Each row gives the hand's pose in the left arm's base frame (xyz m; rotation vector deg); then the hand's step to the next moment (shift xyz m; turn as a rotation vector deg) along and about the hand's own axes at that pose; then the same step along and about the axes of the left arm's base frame.
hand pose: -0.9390 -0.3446 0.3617 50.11 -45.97 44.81
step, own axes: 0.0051 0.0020 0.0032 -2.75 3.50 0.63
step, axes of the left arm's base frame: -0.0001 -0.0007 0.0063 -4.40 0.24 -0.87
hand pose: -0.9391 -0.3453 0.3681 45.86 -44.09 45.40
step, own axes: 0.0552 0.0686 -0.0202 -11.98 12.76 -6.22
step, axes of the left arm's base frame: -0.0249 0.0652 0.0574 -14.60 7.38 -8.80
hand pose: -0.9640 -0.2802 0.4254 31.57 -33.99 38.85
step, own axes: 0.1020 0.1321 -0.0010 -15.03 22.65 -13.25
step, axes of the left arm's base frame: -0.0289 0.1287 0.1023 -21.28 17.06 -13.06
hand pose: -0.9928 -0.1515 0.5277 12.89 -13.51 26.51
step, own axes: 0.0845 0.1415 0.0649 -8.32 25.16 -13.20
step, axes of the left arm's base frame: -0.0035 0.1408 0.1074 -16.63 22.00 -10.77
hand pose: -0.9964 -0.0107 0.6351 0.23 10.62 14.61
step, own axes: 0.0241 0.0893 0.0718 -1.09 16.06 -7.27
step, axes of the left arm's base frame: 0.0137 0.0939 0.0686 -6.39 15.13 -6.51
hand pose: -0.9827 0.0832 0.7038 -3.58 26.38 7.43
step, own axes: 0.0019 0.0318 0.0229 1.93 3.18 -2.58
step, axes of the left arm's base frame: 0.0073 0.0337 0.0186 0.14 3.13 -3.27
